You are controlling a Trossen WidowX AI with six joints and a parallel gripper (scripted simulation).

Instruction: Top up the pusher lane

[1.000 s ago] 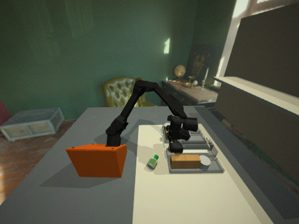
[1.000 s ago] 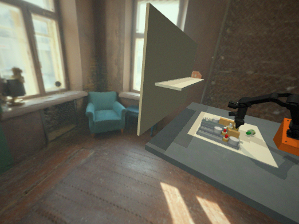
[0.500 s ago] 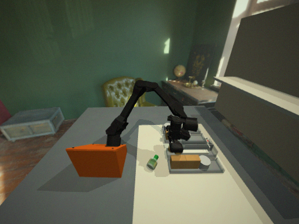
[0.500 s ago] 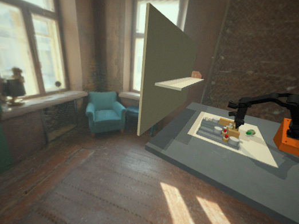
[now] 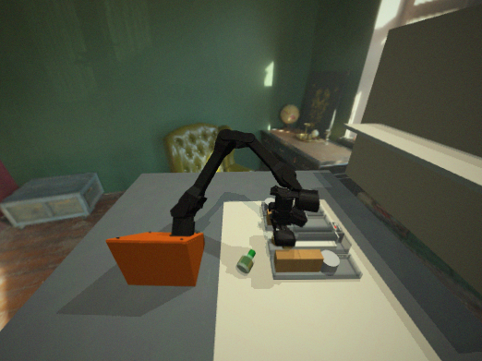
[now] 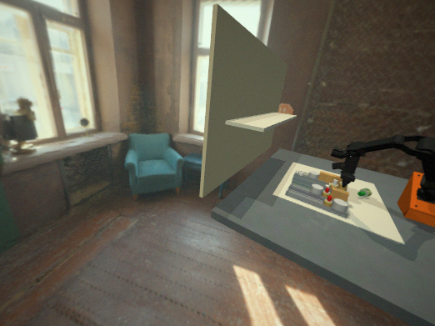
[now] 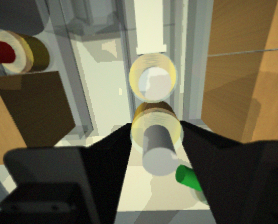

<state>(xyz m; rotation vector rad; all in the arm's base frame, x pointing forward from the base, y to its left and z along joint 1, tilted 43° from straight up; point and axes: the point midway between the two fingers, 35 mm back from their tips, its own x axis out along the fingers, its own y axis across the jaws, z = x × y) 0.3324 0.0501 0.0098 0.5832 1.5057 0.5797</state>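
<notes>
Right now my gripper tip is 60 mm short of the cream mat, 30 mm to the left of it and 60 mm above it. Round my gripper tip: shelf (510 mm ahead, 10 mm to the right, 310 mm above); grey lane rack (150 mm ahead, 20 mm to the left, 40 mm below); pale pusher plate (150 mm ahead, 30 mm to the left, 10 mm below).
</notes>
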